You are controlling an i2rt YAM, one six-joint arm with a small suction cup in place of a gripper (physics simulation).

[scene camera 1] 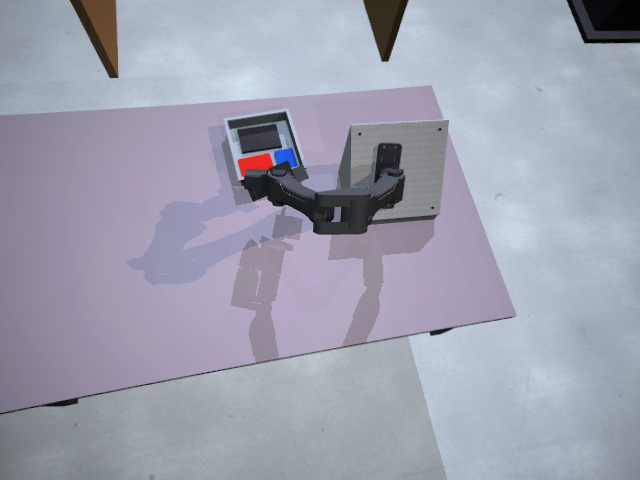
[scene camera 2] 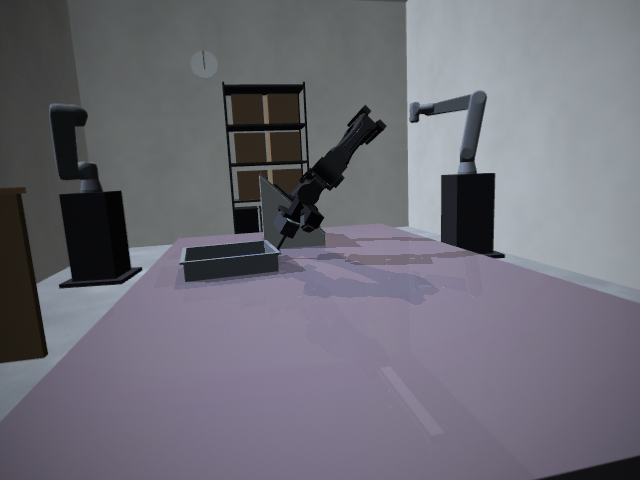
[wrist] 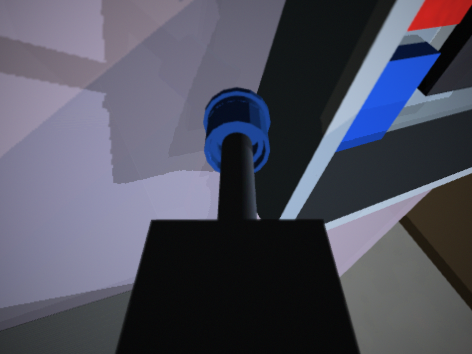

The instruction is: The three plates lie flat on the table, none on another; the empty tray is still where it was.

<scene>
tray: scene camera 1; scene camera 2; wrist 320,70
black plate: scene camera 1; wrist; not seen in scene camera 2 (hidden by the tray)
same spot on tray: (scene camera 2: pixel 212 261) = (scene camera 1: pixel 228 136)
same spot on black plate: (wrist: pixel 442 77) = (scene camera 1: pixel 277 145)
</scene>
